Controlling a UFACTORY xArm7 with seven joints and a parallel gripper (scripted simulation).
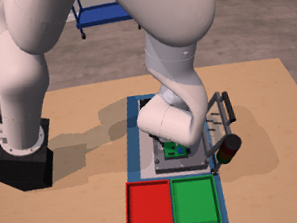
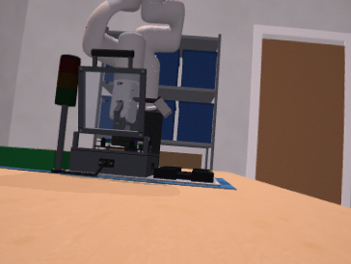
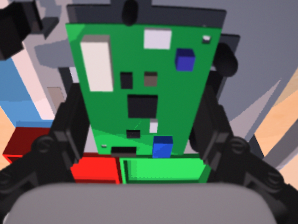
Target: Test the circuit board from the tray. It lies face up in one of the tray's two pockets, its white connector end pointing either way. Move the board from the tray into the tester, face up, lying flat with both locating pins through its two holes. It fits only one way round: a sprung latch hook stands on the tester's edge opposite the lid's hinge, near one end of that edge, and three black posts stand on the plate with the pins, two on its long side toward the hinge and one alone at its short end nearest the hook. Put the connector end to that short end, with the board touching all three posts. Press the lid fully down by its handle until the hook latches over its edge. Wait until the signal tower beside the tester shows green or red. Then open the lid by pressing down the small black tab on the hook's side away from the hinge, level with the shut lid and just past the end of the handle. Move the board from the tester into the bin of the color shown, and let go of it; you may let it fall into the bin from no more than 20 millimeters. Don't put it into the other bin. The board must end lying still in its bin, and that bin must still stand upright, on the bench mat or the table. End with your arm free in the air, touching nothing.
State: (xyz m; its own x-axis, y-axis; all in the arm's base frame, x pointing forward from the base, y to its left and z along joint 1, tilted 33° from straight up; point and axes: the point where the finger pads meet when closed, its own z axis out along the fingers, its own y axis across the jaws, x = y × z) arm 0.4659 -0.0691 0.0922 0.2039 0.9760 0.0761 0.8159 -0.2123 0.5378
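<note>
Now: hand right at the green circuit board. Also, from my hand: tester's clear lid 120 mm ahead, 100 mm above, 30 mm to the right; then tester's plate 10 mm below, 10 mm ahead; then latch hook 70 mm to the left, 40 mm behind.
</note>
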